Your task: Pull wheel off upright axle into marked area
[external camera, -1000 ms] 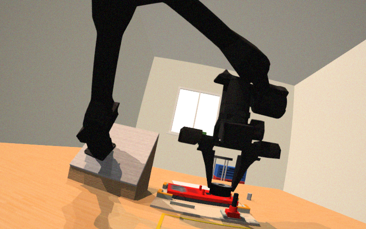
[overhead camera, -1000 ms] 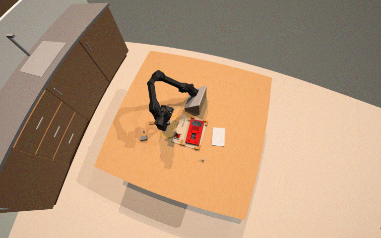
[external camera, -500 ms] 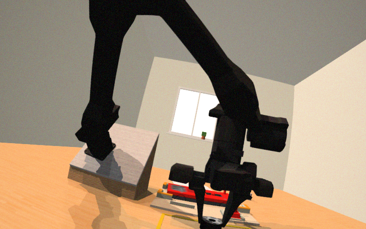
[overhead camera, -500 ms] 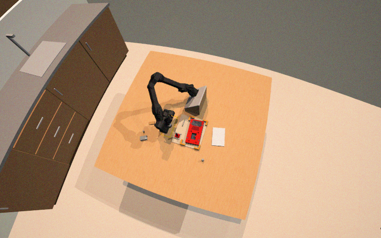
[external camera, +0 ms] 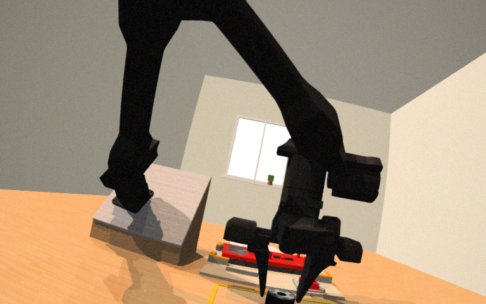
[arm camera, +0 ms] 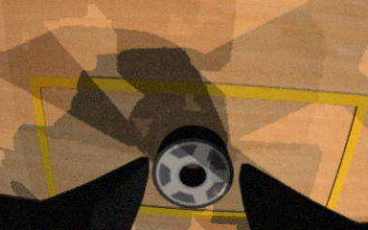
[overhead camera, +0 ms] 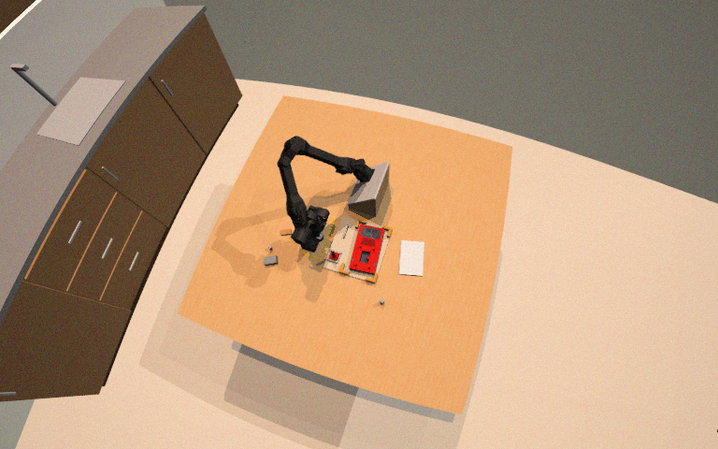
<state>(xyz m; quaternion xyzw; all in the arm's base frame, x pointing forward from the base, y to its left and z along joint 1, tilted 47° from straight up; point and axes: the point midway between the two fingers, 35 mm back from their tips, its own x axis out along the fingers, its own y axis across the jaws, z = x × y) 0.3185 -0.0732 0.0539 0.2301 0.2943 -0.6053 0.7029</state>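
Right now the black wheel is right at my gripper tip. Also, from my gripper tip: tan piece (15 cm to the right, 4 cm ahead, 1 cm below); then white sheet (40 cm to the left, 8 cm behind, 1 cm below).
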